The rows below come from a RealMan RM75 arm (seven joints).
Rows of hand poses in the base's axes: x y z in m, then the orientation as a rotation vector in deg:
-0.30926, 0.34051, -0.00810, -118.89, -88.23, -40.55
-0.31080, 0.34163, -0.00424, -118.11, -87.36, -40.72
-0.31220, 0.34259, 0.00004, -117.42, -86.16, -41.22
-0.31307, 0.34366, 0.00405, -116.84, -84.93, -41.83
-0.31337, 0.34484, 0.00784, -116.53, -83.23, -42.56
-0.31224, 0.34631, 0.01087, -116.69, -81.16, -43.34
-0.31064, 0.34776, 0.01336, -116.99, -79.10, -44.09
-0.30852, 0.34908, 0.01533, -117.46, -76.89, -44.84
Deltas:
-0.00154, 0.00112, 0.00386, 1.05, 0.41, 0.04
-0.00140, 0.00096, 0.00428, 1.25, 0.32, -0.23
-0.00087, 0.00107, 0.00401, 1.21, 0.23, -0.34
-0.00030, 0.00118, 0.00379, 1.32, 0.31, -0.73
0.00113, 0.00147, 0.00303, 1.20, 0.36, -1.19
0.00160, 0.00145, 0.00249, 1.07, 0.34, -1.28
0.00212, 0.00132, 0.00197, 1.02, 0.37, -1.45

